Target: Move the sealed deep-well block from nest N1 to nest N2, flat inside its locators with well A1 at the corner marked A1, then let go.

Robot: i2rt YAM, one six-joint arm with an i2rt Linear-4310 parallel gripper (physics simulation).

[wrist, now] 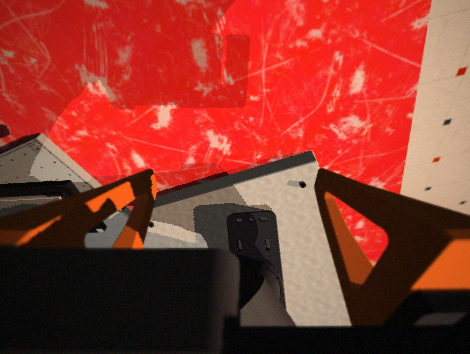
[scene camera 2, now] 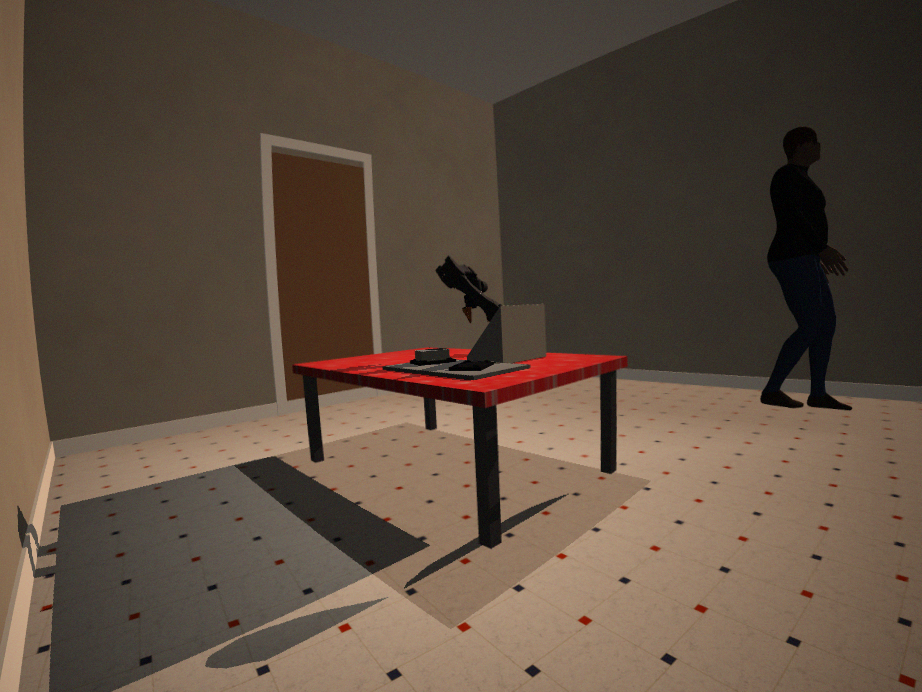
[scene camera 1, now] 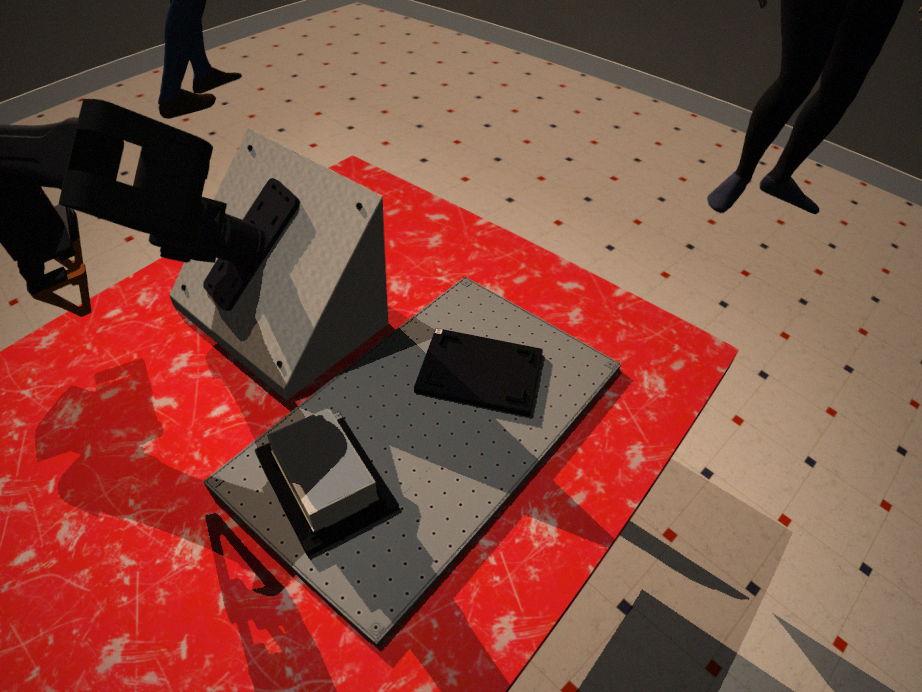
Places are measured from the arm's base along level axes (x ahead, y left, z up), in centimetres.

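Where they show: gripper, between the fingertips: (wrist: 235, 177) (scene camera 2: 479, 322) (scene camera 1: 82, 291); arm's base, origin of its link: (wrist: 258, 281) (scene camera 2: 509, 330) (scene camera 1: 251, 245).
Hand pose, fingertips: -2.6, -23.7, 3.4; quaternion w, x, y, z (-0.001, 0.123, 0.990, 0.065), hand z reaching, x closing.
Each offset is from my fingertips to the top centre of the thing, as dx, dy, dz. "spot": to the spot under its first point. Level surfaces: height alone.
The sealed deep-well block {+35.8, +11.8, -9.3} (scene camera 1: 346, 476) (scene camera 2: 431, 355), a pale box with a shadow over part of its top, sits in the black nest N1 {spot: +43.6, +15.6, -13.5} (scene camera 1: 387, 500). The other black nest, N2 {+36.0, +38.9, -12.9} (scene camera 1: 484, 372) (scene camera 2: 472, 365), is empty, with raised corner locators and a small pale mark at one corner. Lettering is too small to read. My gripper (scene camera 1: 74, 297) (scene camera 2: 467, 316) (wrist: 235, 177) is open, its orange fingers wide apart with nothing between them. It hangs above the table, to the left of the block and apart from it in the first scene view.
Both nests stand on a perforated grey plate {+37.3, +28.1, -14.6} (scene camera 1: 461, 476) on the red table {dz -16.0} (scene camera 1: 647, 357) (scene camera 2: 558, 361). A grey wedge mount (scene camera 1: 342, 275) (scene camera 2: 522, 331) (wrist: 310, 260) carries the arm's base and rises beside the plate. A person (scene camera 2: 800, 216) stands away from the table.
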